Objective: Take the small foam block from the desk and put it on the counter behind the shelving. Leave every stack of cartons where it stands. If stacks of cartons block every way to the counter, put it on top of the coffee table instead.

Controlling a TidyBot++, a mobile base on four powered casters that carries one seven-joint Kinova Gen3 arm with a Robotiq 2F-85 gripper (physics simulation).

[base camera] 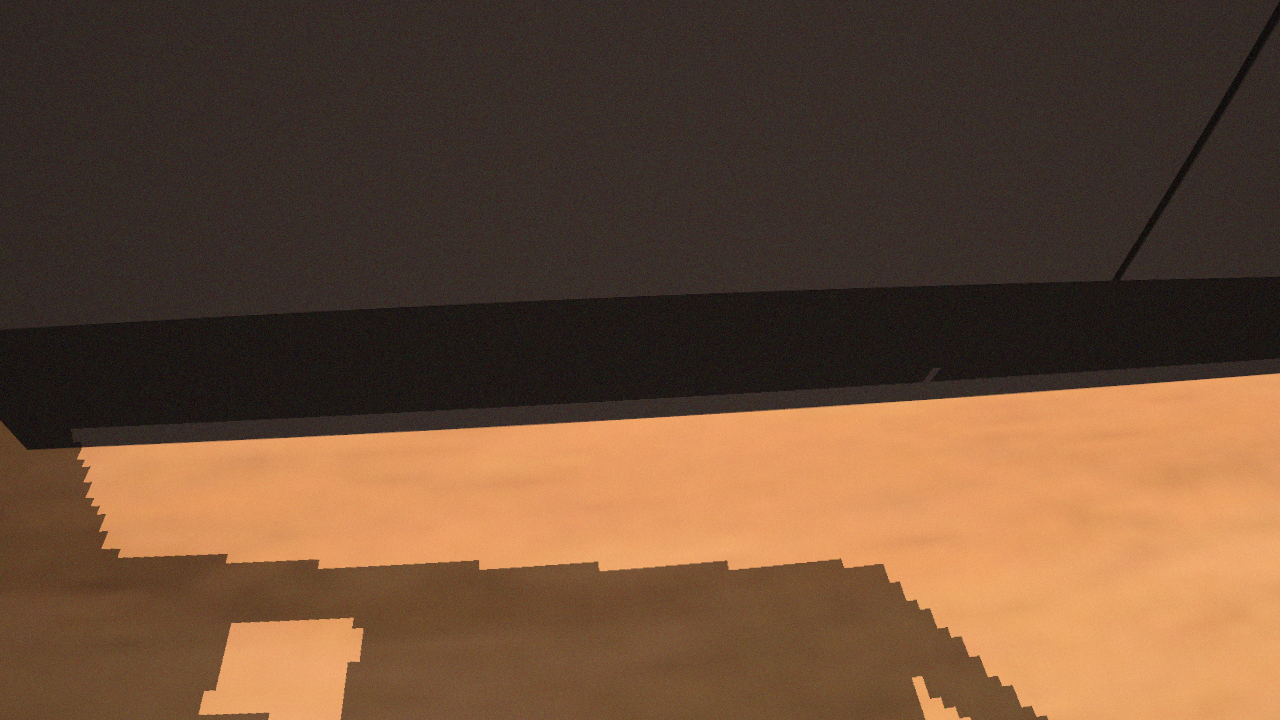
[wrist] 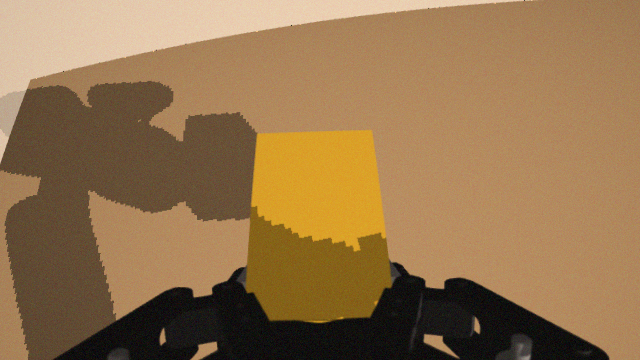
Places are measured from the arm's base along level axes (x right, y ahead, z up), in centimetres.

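Where they show: gripper, fingertip midpoint: point(wrist: 318, 274).
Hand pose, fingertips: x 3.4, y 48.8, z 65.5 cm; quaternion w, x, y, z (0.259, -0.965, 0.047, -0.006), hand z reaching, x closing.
After its pixels a point has its place.
The small foam block point(wrist: 317, 200) {x 3.8, y 51.4, z 69.4 cm}, yellow and box-shaped, is held between the black fingers of my gripper point(wrist: 318, 274) {x 3.4, y 48.8, z 65.5 cm} in the wrist view. The gripper is shut on it. Behind and below the block is the tan top of the counter point(wrist: 500, 150) {x 28.0, y 62.9, z 51.4 cm}, which fills most of the wrist view. Whether the block touches the top cannot be told for certain. In the base camera view the dark front of the counter point(base camera: 537, 161) {x -2.3, y 32.3, z -17.9 cm} stands close ahead, with a black recessed base under it. The gripper and block do not show in that view.
A pale wall point(wrist: 125, 25) {x -21.5, y 90.0, z 55.8 cm} meets the far edge of the top at the upper left of the wrist view. The arm's shadow point(wrist: 145, 160) {x -16.4, y 67.4, z 51.3 cm} lies on the top, left of the block. Wooden floor point(base camera: 537, 492) {x -3.6, y 33.1, z -39.7 cm} with shadows lies before the dark front in the base view.
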